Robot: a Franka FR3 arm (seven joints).
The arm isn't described. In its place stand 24 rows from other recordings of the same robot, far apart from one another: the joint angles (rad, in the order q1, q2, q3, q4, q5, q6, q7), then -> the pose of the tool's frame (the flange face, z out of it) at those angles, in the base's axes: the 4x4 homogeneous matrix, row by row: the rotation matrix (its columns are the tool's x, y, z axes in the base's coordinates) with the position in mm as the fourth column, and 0 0 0 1 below.
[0.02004 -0.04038 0.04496 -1.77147 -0.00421 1.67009 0.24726] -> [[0.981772 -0.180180 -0.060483 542.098], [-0.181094 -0.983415 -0.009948 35.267], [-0.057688 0.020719 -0.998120 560.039], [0 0 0 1]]
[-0.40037 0.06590 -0.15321 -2.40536 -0.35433 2.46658 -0.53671] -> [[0.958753 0.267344 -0.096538 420.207], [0.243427 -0.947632 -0.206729 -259.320], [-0.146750 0.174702 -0.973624 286.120], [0 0 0 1]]
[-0.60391 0.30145 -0.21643 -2.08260 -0.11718 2.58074 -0.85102] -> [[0.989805 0.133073 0.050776 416.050], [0.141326 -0.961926 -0.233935 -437.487], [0.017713 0.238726 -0.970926 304.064], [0 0 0 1]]
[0.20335 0.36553 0.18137 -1.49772 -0.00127 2.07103 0.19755] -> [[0.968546 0.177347 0.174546 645.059], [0.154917 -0.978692 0.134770 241.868], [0.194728 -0.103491 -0.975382 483.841], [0 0 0 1]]
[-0.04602 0.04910 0.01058 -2.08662 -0.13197 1.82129 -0.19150] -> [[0.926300 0.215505 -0.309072 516.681], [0.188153 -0.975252 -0.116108 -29.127], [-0.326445 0.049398 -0.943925 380.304], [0 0 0 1]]
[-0.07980 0.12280 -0.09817 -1.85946 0.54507 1.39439 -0.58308] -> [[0.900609 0.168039 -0.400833 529.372], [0.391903 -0.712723 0.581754 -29.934], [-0.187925 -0.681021 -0.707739 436.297], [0 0 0 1]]
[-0.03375 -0.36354 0.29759 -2.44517 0.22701 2.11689 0.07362] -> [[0.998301 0.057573 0.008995 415.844], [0.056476 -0.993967 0.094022 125.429], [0.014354 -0.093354 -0.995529 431.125], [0 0 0 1]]
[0.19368 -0.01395 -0.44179 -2.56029 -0.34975 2.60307 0.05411] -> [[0.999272 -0.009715 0.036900 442.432], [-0.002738 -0.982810 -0.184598 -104.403], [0.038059 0.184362 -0.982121 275.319], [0 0 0 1]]
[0.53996 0.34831 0.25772 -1.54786 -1.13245 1.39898 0.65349] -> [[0.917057 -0.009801 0.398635 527.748], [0.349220 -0.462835 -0.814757 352.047], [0.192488 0.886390 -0.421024 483.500], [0 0 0 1]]
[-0.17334 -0.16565 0.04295 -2.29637 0.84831 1.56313 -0.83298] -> [[0.920071 0.295447 -0.257255 441.411], [0.376986 -0.489149 0.786521 23.923], [0.106539 -0.820637 -0.561431 416.963], [0 0 0 1]]
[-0.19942 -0.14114 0.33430 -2.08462 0.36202 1.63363 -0.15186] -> [[0.935067 0.137437 -0.326742 469.851], [0.232132 -0.934046 0.271429 104.717], [-0.267888 -0.329651 -0.905299 466.358], [0 0 0 1]]
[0.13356 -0.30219 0.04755 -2.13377 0.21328 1.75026 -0.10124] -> [[0.969414 0.219802 -0.109198 445.450], [0.236610 -0.955188 0.177855 102.647], [-0.065212 -0.198252 -0.977979 527.667], [0 0 0 1]]
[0.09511 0.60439 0.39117 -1.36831 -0.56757 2.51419 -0.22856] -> [[0.445050 0.675722 0.587648 701.406], [0.786213 -0.608998 0.104841 291.764], [0.428720 0.415357 -0.802295 450.013], [0 0 0 1]]
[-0.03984 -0.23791 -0.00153 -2.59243 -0.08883 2.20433 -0.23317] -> [[0.956727 0.249227 -0.150196 406.547], [0.241986 -0.968101 -0.064992 -19.840], [-0.161603 0.025834 -0.986518 328.034], [0 0 0 1]]
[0.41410 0.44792 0.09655 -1.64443 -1.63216 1.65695 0.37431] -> [[0.810587 0.135711 0.569676 638.680], [0.567725 0.056521 -0.821275 233.115], [-0.143655 0.989135 -0.031231 416.325], [0 0 0 1]]
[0.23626 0.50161 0.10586 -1.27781 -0.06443 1.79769 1.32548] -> [[0.554323 -0.831962 0.023782 672.735], [-0.832129 -0.554563 -0.004514 216.807], [0.016944 -0.017287 -0.999707 467.599], [0 0 0 1]]
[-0.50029 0.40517 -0.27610 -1.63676 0.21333 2.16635 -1.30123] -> [[0.892887 0.423095 0.154093 506.219], [0.434635 -0.899251 -0.049392 -454.406], [0.117670 0.111076 -0.986821 403.734], [0 0 0 1]]
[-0.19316 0.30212 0.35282 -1.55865 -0.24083 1.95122 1.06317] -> [[0.651696 -0.747035 0.131266 657.233], [-0.740537 -0.664099 -0.102846 63.161], [0.164003 -0.030183 -0.985998 491.766], [0 0 0 1]]
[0.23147 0.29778 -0.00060 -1.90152 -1.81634 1.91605 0.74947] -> [[0.793270 -0.055887 0.606300 635.947], [0.603491 -0.059898 -0.795117 78.864], [0.080753 0.996639 -0.013788 395.834], [0 0 0 1]]
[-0.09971 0.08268 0.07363 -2.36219 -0.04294 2.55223 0.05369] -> [[0.993130 -0.046765 0.107262 516.801], [-0.044801 -0.998782 -0.020653 -12.839], [0.108097 0.015705 -0.994016 302.696], [0 0 0 1]]
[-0.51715 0.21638 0.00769 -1.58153 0.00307 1.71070 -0.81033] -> [[0.953183 0.293264 -0.073739 540.760], [0.297035 -0.953730 0.046578 -302.216], [-0.056667 -0.066301 -0.996189 503.583], [0 0 0 1]]
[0.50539 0.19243 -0.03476 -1.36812 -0.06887 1.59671 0.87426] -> [[0.917448 -0.392253 0.066531 551.571], [-0.389505 -0.919626 -0.050742 275.046], [0.081087 0.020639 -0.996493 610.431], [0 0 0 1]]
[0.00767 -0.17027 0.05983 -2.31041 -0.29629 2.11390 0.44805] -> [[0.974609 -0.223647 0.010894 481.704], [-0.213234 -0.941878 -0.259610 19.464], [0.068322 0.250695 -0.965652 413.299], [0 0 0 1]]
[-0.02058 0.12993 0.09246 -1.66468 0.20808 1.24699 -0.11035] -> [[0.840533 0.116988 -0.528979 532.318], [0.239228 -0.956204 0.168655 62.757], [-0.486081 -0.268307 -0.831707 497.015], [0 0 0 1]]
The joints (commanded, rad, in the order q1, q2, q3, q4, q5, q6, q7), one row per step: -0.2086 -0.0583 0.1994 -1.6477 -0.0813 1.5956 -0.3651; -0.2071 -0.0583 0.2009 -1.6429 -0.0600 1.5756 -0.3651; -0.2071 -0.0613 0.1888 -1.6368 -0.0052 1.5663 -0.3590; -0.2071 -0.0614 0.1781 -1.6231 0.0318 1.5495 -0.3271; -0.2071 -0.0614 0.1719 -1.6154 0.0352 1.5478 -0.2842; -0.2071 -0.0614 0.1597 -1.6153 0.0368 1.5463 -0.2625; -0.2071 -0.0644 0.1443 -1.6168 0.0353 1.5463 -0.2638; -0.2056 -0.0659 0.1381 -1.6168 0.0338 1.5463 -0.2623; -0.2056 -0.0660 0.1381 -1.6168 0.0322 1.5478 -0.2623; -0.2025 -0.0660 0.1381 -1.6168 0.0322 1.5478 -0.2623; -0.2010 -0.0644 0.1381 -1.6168 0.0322 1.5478 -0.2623; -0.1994 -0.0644 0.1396 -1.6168 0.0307 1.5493 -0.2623; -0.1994 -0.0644 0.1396 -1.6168 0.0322 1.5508 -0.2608; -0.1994 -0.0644 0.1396 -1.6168 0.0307 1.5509 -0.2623; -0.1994 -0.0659 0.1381 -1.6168 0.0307 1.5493 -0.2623; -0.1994 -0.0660 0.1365 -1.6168 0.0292 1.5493 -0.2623; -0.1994 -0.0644 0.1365 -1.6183 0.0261 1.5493 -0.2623; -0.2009 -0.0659 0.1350 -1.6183 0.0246 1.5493 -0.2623
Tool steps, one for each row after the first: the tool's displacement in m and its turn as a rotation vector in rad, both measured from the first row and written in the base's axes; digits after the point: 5 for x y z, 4 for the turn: -0.00195 0.00377 0.00033 0.0213 0.0150 0.0010; -0.00368 0.00314 0.00379 0.0763 0.0139 -0.0176; -0.00521 0.00137 0.00891 0.1139 0.0147 -0.0598; -0.00531 -0.00163 0.01243 0.1176 0.0068 -0.1083; -0.00569 -0.00815 0.01242 0.1199 0.0067 -0.1422; -0.00703 -0.01660 0.01337 0.1190 0.0042 -0.1562; -0.00764 -0.01928 0.01419 0.1177 0.0023 -0.1623; -0.00752 -0.01946 0.01437 0.1161 0.0006 -0.1623; -0.00743 -0.01781 0.01437 0.1161 0.0008 -0.1592; -0.00691 -0.01711 0.01352 0.1163 0.0025 -0.1578; -0.00667 -0.01562 0.01364 0.1147 0.0012 -0.1547; -0.00650 -0.01547 0.01378 0.1162 -0.0004 -0.1561; -0.00650 -0.01563 0.01378 0.1147 -0.0004 -0.1546; -0.00717 -0.01635 0.01444 0.1146 -0.0004 -0.1561; -0.00725 -0.01739 0.01450 0.1132 -0.0007 -0.1577; -0.00683 -0.01782 0.01294 0.1103 0.0024 -0.1579; -0.00738 -0.01952 0.01374 0.1087 0.0007 -0.1609
